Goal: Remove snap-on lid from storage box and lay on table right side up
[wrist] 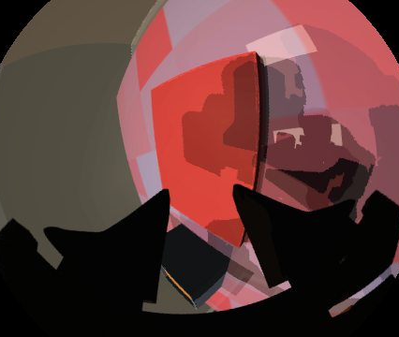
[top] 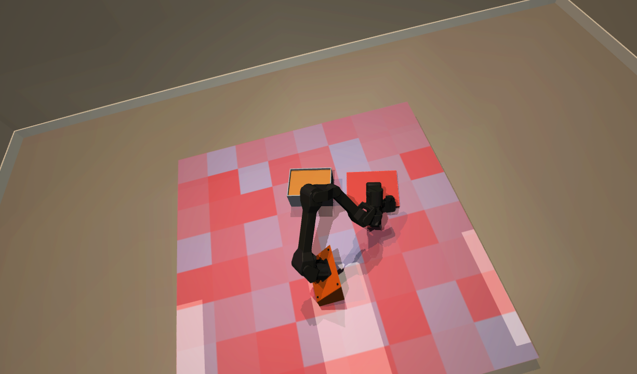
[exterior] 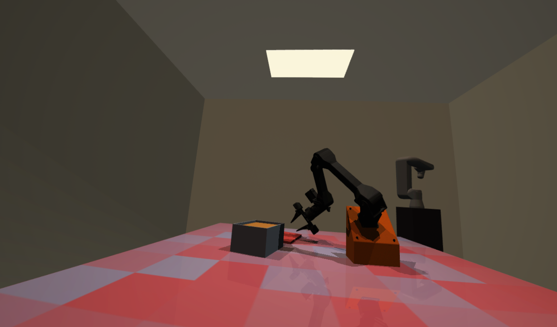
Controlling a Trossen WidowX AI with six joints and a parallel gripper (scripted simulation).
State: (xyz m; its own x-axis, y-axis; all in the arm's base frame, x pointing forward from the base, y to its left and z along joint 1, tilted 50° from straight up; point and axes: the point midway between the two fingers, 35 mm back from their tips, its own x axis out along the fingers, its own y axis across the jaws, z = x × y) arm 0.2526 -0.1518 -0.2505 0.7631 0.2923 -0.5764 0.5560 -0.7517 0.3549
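The lid lies 70 mm ahead of my gripper tip, 20 mm to the right of it and 40 mm below it. Round my gripper tip: storage box: 160 mm ahead, 250 mm to the left, 10 mm below.
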